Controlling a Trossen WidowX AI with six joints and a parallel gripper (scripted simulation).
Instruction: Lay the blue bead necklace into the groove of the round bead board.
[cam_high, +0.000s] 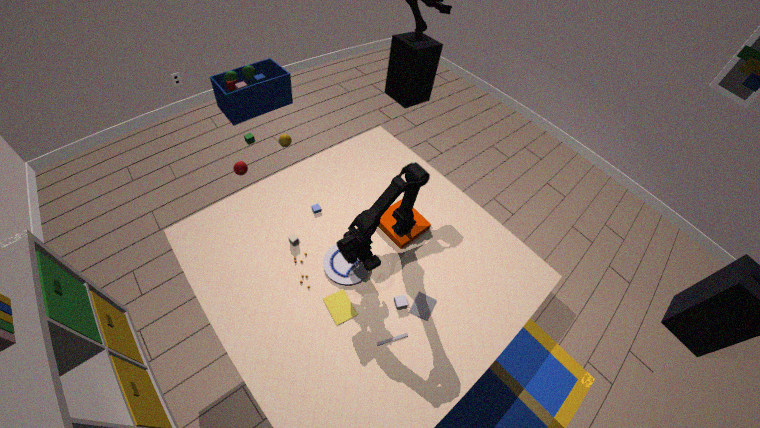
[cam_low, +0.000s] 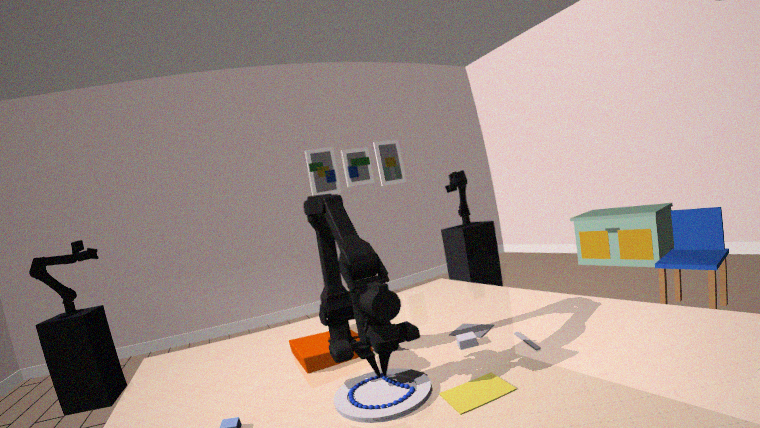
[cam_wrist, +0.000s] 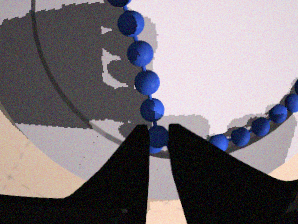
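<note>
Now: the round bead board 5 cm ahead of my gripper tip, 2 cm to the right of it and 1 cm below it. Round my gripper tip: yellow sheet 18 cm ahead, 12 cm to the left, 2 cm below; then small grey block 24 cm to the left, 2 cm behind, 1 cm below; then pale cube 23 cm to the right, 19 cm ahead.
</note>
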